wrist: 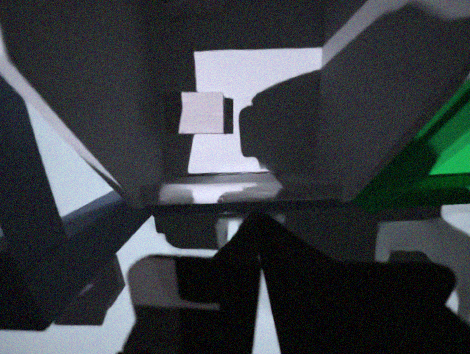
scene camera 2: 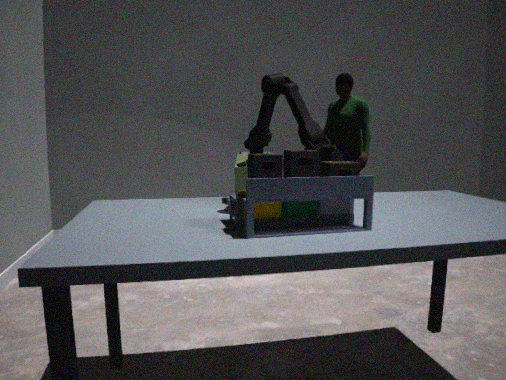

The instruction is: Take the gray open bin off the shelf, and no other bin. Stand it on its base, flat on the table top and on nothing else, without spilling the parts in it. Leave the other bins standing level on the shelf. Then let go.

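Frame: origin at the arm's base, x left, y back, z up, level; metres.
Seen in the pictures: gripper, between the fingertips: [wrist: 256, 218].
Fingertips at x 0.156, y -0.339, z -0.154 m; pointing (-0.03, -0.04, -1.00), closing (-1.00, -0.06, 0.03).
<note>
Offsets run from my fingertips to a thing's top centre. "spot": to the spot under its first point. Level surfaces: height alone.
The gray open bin {dx +0.020, dy -0.086, dz +0.062 m} [scene camera 2: 336, 212] [wrist: 90, 60] is on the lower level of the blue-gray shelf {spot: dx -0.078, dy -0.251, dz +0.115 m} [scene camera 2: 310, 187], beside a green bin {dx -0.091, dy -0.094, dz +0.062 m} [scene camera 2: 300, 208] [wrist: 450, 135]. In the wrist view it fills the upper middle, with a pale block {dx +0.040, dy -0.058, dz +0.006 m} [wrist: 201, 112] inside and its near lip {spot: dx +0.023, dy -0.024, dz +0.023 m} [wrist: 220, 192] across the middle. My gripper [wrist: 256, 218] is shut and empty, with its dark fingertips at the near lip in the picture; contact cannot be told. In the scene view the arm [scene camera 2: 305, 115] reaches down behind the shelf and the fingertips are hidden.
A yellow bin {dx -0.202, dy -0.109, dz +0.062 m} [scene camera 2: 267, 210] stands on the lower level. Two dark bins {spot: dx -0.197, dy -0.225, dz +0.174 m} [scene camera 2: 266, 165] {dx -0.086, dy -0.171, dz +0.215 m} [scene camera 2: 301, 163] and an olive bin {dx +0.032, dy -0.160, dz +0.180 m} [scene camera 2: 341, 168] stand on the upper level. A light green object [scene camera 2: 241, 172] is at the shelf's left end. A person [scene camera 2: 350, 122] stands behind the table {dz -0.019 m} [scene camera 2: 150, 230].
</note>
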